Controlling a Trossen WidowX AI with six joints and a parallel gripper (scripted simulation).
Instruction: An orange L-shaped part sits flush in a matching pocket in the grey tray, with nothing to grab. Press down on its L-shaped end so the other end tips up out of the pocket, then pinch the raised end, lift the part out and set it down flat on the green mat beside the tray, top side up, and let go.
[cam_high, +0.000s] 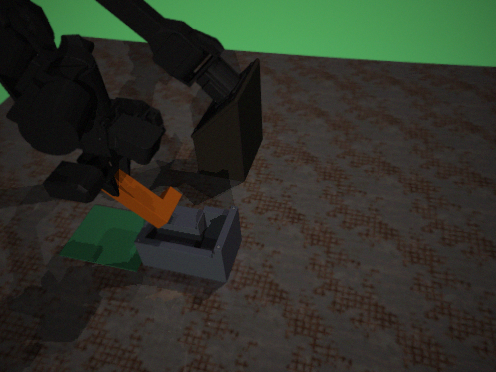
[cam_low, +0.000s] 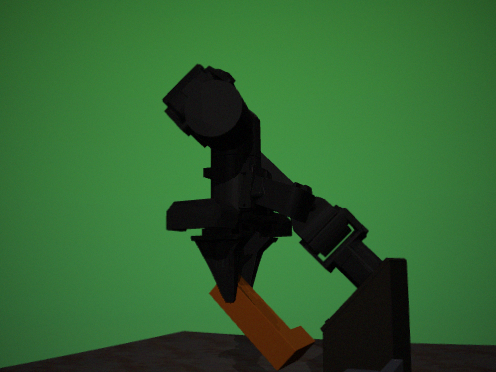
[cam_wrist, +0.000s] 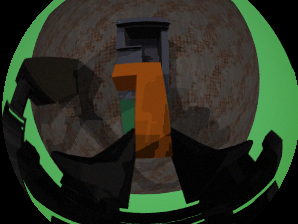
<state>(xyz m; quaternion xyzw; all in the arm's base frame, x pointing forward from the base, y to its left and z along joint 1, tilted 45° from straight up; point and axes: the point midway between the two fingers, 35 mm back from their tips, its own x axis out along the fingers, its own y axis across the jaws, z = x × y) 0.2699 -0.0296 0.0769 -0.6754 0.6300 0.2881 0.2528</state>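
Right now my gripper tip is 70 mm to the left of the green mat and 170 mm above it. Also, from my gripper tip: orange L-shaped part (20 mm behind, 30 mm to the left, 30 mm below).
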